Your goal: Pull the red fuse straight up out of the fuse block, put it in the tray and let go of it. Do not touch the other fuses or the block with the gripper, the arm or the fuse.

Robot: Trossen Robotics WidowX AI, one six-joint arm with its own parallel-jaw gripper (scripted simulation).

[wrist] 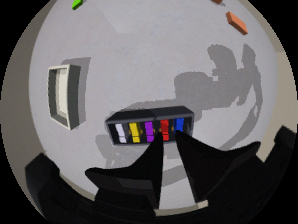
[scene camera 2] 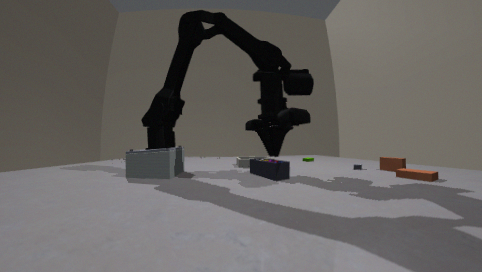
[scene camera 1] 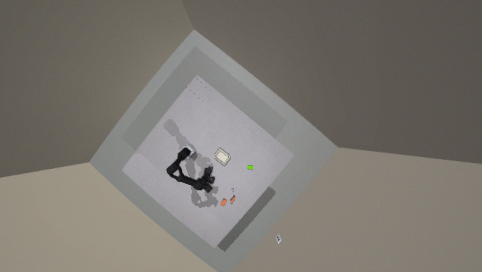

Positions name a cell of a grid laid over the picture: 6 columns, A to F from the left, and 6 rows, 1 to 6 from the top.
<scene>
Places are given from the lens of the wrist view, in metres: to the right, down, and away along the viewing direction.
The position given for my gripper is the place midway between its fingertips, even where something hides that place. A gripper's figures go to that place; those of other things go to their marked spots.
my gripper (wrist: D4): 0.02, 0.03, 0.09
pale tray (wrist: B3): -0.21, -0.04, 0.13
</scene>
